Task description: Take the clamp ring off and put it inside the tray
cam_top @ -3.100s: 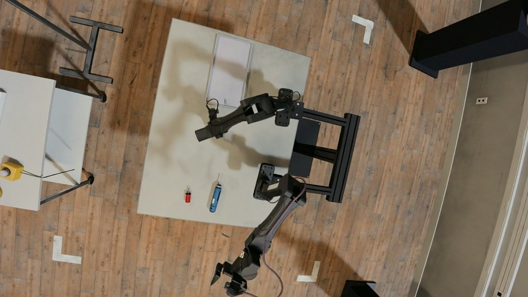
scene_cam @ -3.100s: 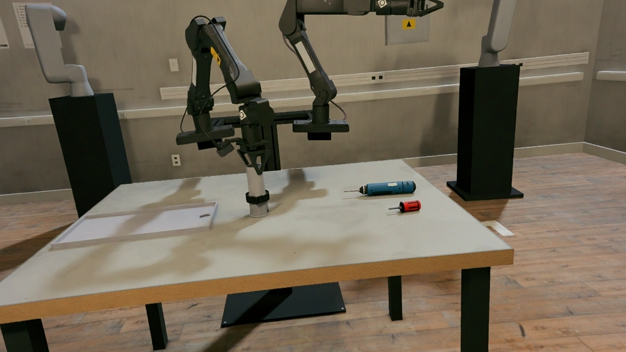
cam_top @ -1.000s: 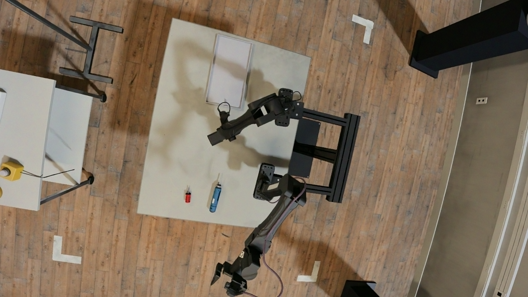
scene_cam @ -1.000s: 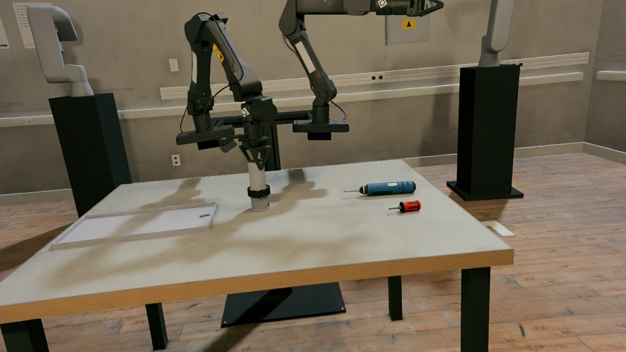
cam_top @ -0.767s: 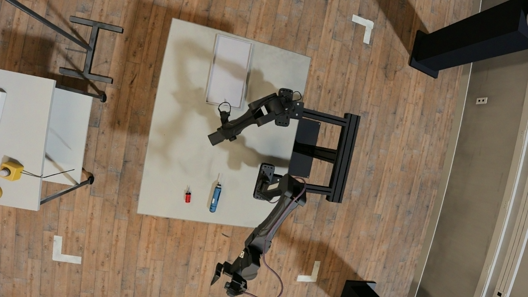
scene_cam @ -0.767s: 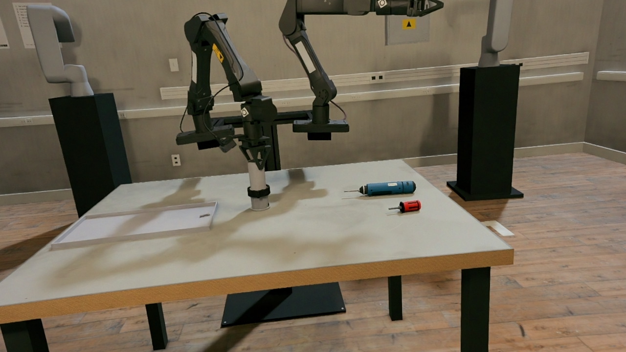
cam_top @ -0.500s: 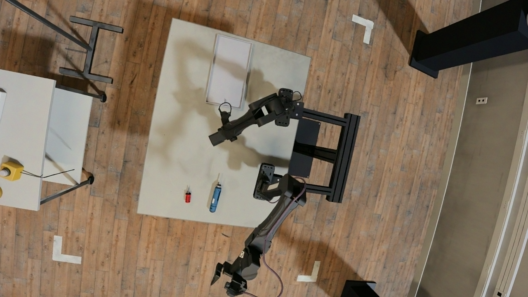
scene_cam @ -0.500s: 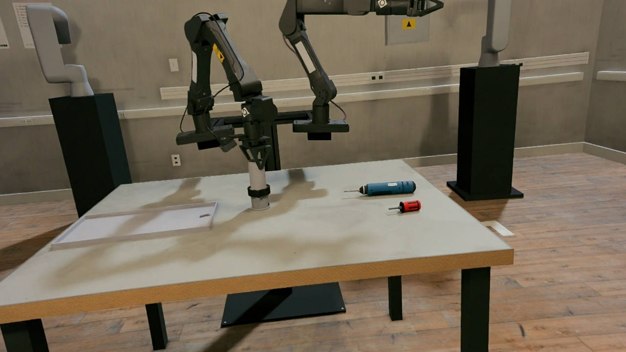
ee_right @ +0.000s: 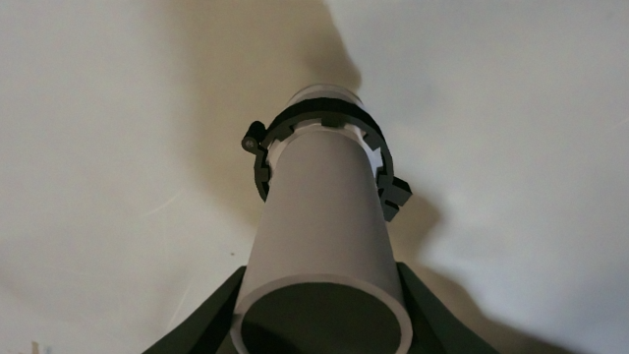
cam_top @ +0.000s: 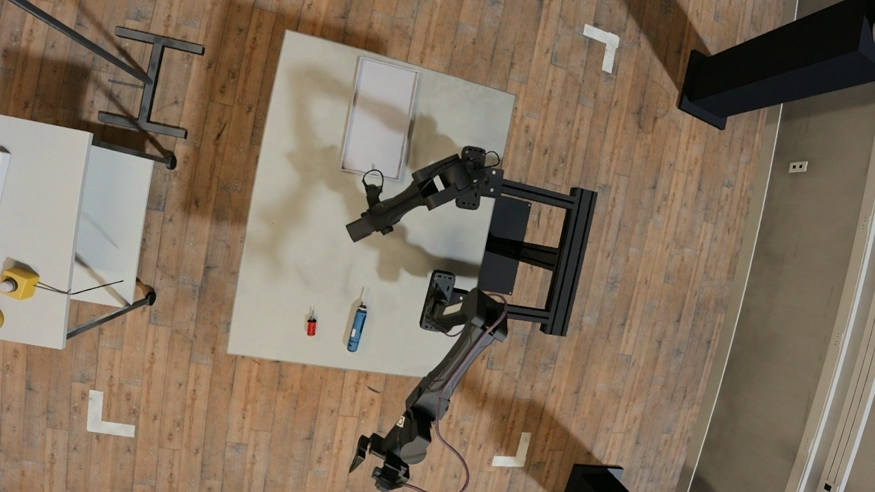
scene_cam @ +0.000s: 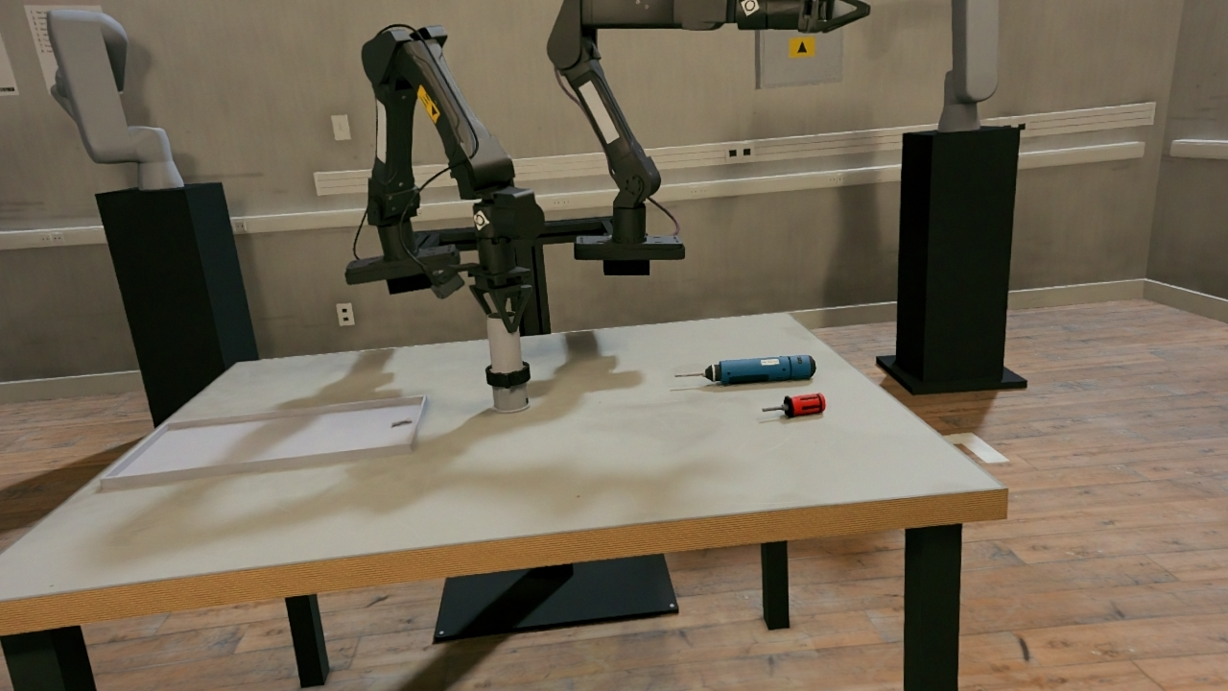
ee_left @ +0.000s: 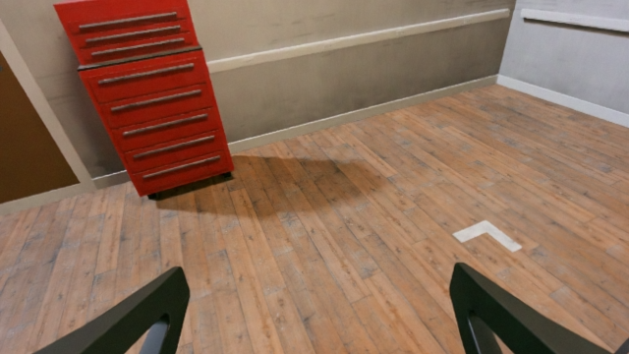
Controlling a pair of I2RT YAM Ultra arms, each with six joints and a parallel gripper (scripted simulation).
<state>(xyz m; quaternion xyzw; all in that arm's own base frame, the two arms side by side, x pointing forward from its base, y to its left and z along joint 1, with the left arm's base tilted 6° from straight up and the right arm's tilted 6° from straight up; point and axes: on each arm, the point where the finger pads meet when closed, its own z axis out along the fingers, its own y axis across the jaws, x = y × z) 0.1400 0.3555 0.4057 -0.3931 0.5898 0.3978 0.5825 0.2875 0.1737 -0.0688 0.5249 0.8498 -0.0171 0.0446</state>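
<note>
Now: right hand 1 cm to the left of the pale link tube and 3 cm above it. From my right hand the other things lie so: small screw: 5 cm ahead, 17 cm to the right, 13 cm below; black clamp ring: 8 cm below; grey joint module: 1 cm to the right, 11 cm below.
</note>
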